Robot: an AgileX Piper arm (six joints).
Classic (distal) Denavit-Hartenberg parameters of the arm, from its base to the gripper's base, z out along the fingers. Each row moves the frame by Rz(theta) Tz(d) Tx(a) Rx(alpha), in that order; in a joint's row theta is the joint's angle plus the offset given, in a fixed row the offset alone. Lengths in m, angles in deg.
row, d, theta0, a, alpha
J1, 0.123, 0, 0, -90
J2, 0, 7.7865, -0.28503, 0
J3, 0, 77.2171, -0.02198, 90
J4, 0.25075, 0, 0, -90
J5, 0, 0, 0, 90
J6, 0.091, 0, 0, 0
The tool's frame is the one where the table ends.
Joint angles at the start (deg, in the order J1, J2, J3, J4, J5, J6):
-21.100 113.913 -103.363 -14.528 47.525 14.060
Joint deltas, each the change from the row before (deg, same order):
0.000 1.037 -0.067 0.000 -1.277 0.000
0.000 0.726 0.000 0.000 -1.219 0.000
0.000 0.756 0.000 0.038 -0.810 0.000
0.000 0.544 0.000 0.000 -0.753 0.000
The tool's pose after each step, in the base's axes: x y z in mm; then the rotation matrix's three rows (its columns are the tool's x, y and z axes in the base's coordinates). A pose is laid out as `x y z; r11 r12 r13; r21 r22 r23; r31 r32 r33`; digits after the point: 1 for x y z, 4 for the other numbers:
424.2 -181.4 285.7; -0.7007 0.5073 0.5016; 0.3421 0.8559 -0.3878; -0.6261 -0.1001 -0.7733
427.7 -182.3 281.0; -0.6977 0.5035 0.5096; 0.3370 0.8584 -0.3869; -0.6322 -0.0982 -0.7686
430.6 -183.2 275.6; -0.6983 0.5007 0.5116; 0.3351 0.8602 -0.3844; -0.6325 -0.0970 -0.7685
432.9 -183.8 271.9; -0.6974 0.4982 0.5153; 0.3324 0.8617 -0.3833; -0.6350 -0.0960 -0.7665

